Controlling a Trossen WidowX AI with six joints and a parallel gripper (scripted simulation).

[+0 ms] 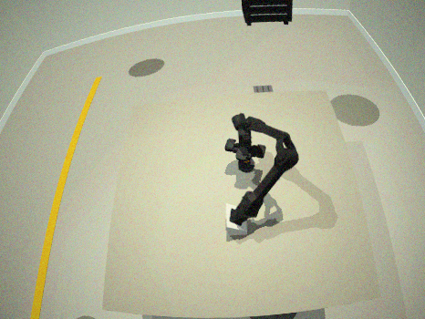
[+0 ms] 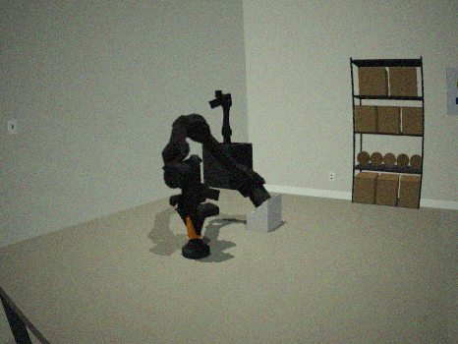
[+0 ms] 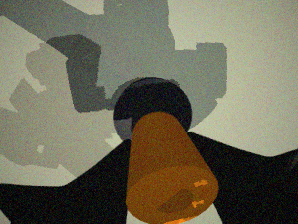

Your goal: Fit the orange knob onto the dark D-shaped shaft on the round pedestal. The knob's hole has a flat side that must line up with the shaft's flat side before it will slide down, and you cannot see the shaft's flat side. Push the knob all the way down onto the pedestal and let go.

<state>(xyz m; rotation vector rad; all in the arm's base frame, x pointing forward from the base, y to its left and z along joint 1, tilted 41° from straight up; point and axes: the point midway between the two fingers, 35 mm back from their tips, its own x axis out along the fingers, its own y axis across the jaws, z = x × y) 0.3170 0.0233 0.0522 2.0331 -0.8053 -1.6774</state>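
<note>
Right now the dark round pedestal is 4 cm below my gripper tip. The rest, counted from my gripper tip: orange knob 2 cm above.
</note>
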